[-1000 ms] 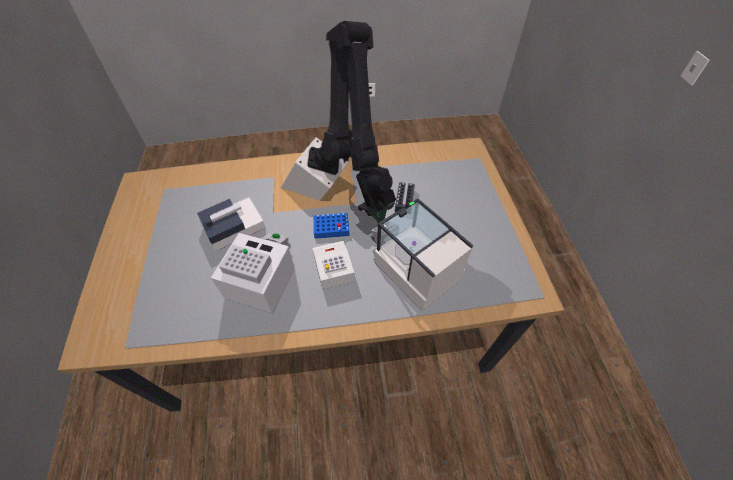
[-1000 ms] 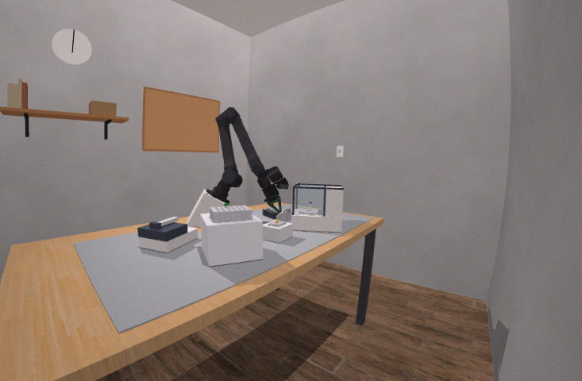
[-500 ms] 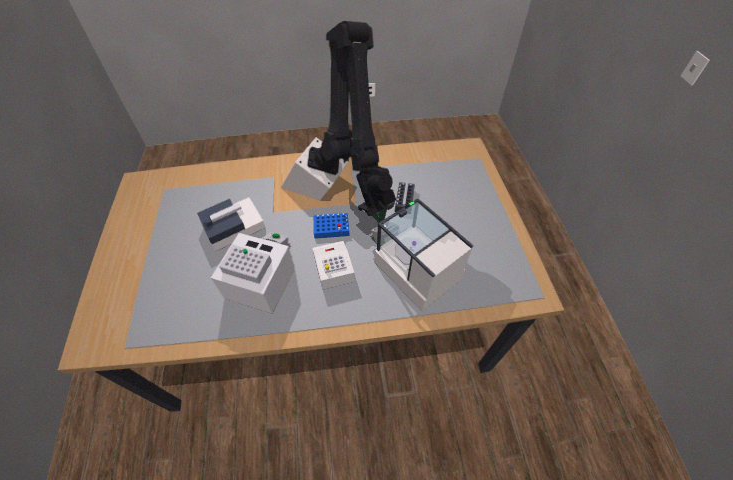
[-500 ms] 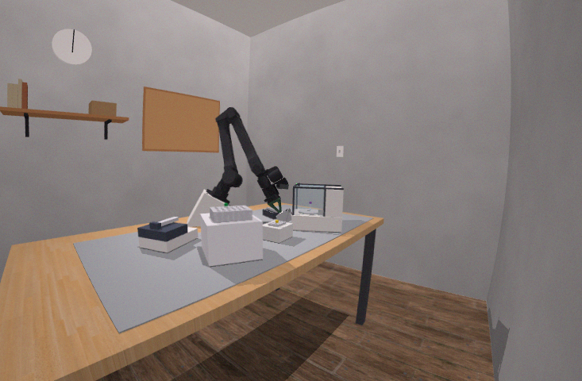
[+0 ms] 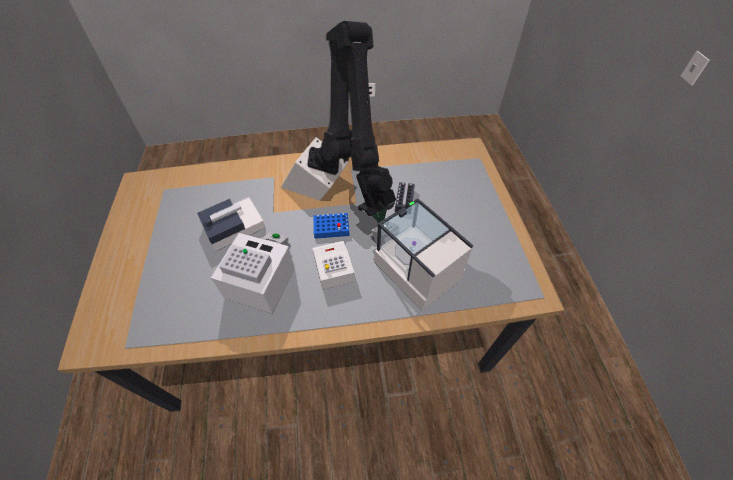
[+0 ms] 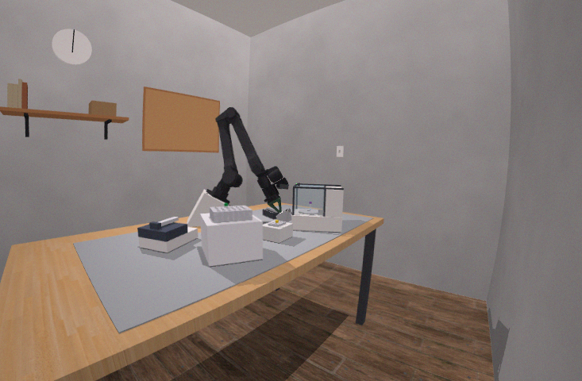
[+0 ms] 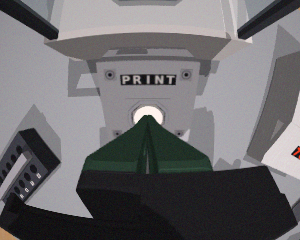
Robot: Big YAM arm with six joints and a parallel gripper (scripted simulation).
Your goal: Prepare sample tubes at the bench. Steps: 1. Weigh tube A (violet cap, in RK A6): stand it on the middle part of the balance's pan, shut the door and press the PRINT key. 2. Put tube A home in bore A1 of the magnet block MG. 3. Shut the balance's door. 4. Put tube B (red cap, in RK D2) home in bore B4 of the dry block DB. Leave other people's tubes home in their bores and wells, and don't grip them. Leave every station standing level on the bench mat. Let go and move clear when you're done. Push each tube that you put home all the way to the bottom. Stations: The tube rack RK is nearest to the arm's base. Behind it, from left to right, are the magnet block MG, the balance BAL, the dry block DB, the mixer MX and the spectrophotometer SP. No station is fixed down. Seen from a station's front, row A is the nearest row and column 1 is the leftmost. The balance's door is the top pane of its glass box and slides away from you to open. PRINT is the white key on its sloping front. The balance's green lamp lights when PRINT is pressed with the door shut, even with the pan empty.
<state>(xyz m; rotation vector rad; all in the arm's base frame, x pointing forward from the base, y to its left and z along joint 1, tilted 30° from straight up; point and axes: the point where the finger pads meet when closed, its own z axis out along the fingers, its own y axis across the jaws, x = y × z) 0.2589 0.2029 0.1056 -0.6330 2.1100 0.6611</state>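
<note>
Now: hand 140 mm below the balance door, 90 mm short of it and 80 mm to the right of it. Also, from my hand: dry block 160 mm to the right, 140 mm ahead, 40 mm below; tube rack 180 mm to the right, 60 mm below, 30 mm behind; magnet block 180 mm behind, 90 mm to the left, 50 mm below.
</note>
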